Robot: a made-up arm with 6 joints.
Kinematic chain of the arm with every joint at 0, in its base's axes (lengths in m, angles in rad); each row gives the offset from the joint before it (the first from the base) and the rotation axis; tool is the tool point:
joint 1: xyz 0 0 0.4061 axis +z
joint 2: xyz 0.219 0 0 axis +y
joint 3: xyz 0 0 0.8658 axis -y
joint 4: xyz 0 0 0.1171 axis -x
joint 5: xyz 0.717 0 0 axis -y
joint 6: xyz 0.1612 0 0 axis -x
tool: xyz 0 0 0
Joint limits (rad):
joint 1: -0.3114..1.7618
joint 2: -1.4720..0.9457
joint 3: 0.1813..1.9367
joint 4: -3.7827..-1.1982
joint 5: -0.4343..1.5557
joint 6: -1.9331..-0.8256
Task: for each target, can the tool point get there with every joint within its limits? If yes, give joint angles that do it. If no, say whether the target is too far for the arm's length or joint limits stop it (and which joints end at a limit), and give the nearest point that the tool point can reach.
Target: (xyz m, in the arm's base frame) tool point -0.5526 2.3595 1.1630
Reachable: no: too far | nearest point -0.3596 1.7593 1.0586 | short by 0.639 m
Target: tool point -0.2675 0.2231 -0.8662
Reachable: no: joint limits stop it (at a limit: joint 1, joint 2, joint 3, joint 4, joint 5) | nearest point -1.2741 0.2524 0.1321 | short by 1.418 m
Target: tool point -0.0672 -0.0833 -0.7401
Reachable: no: joint limits stop it (at a limit: joint 2, joint 3, joint 4, joint 5) | nearest point -0.8155 -1.0109 0.1321 | short by 1.477 m
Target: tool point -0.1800 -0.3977 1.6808
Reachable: yes | joints 0.8846 -1.0003 0.4007 -2.1096 0.9528 -0.9672
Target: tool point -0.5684 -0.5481 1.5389
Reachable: yes | joints 0.8108 -1.1515 0.7030 -3.4058 0.9565 -1.5596
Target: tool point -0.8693 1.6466 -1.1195
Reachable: no: too far | nearest point -0.3427 1.5064 0.3499 | short by 1.567 m
